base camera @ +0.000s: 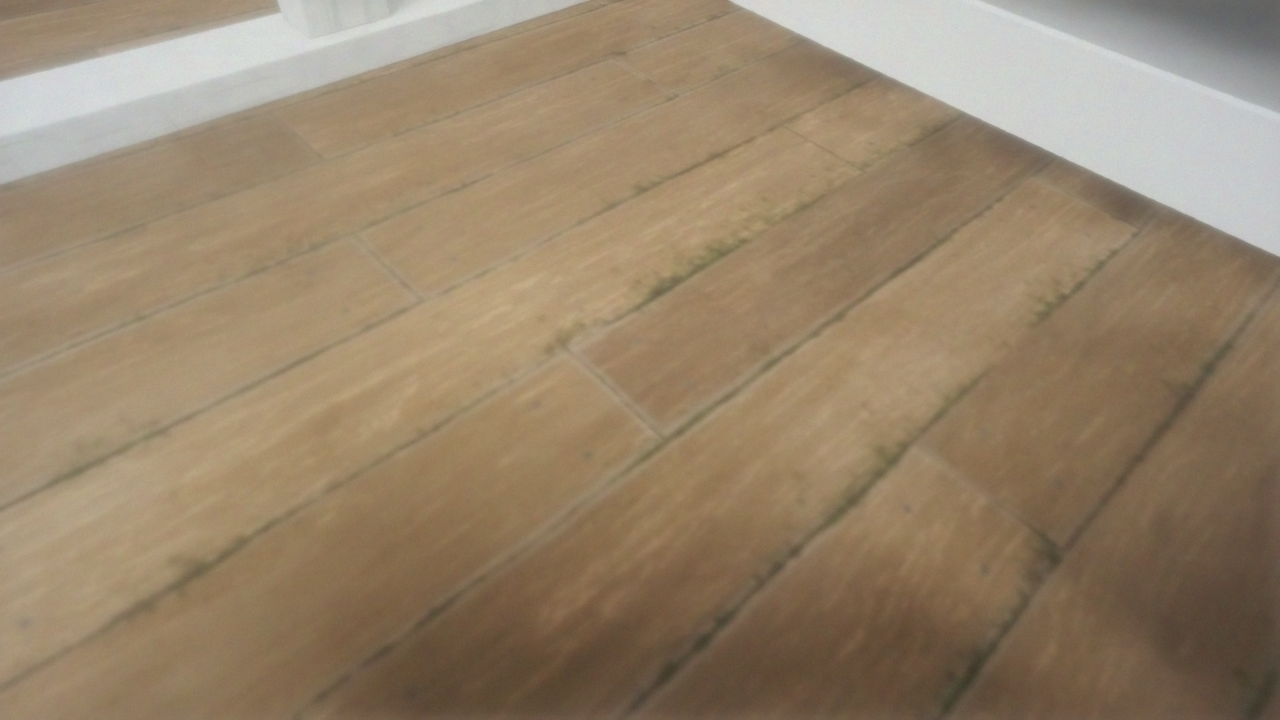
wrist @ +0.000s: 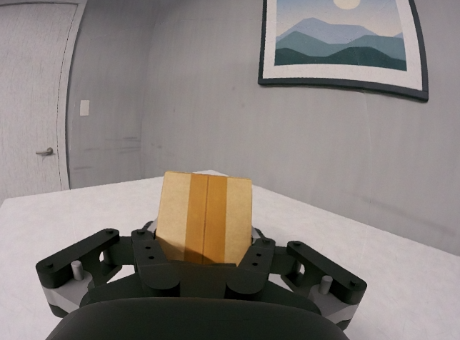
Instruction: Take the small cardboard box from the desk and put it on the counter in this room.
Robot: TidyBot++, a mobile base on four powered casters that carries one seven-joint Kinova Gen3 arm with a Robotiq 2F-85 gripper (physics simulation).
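Frame: origin at the arm's base, x ahead, y left, z up, level; millimetres.
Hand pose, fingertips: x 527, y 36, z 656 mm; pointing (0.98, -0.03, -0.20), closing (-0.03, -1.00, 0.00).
After its pixels a point has its place.
The small cardboard box (wrist: 206,207), light brown with a darker orange-brown tape band down its middle, is at the centre of the wrist view. My gripper (wrist: 203,230) is shut on it, with one finger against its left side and one against its right. Beneath and behind the box is a white top (wrist: 310,235), which looks like the desk's. The box's lower part is hidden by the gripper, and I cannot tell if the box touches the top. No counter can be made out in either view.
In the wrist view, a grey wall (wrist: 200,100) with a framed mountain picture (wrist: 345,85) stands behind the top, and a door (wrist: 30,100) is at the left. In the base view, a white foot bar (base camera: 179,53) lies upper left on the plank floor (base camera: 537,402) @[x 389, y 9, z -407 mm]; a white skirting (base camera: 1074,98) @[x 673, y -447, z -357 mm] runs upper right.
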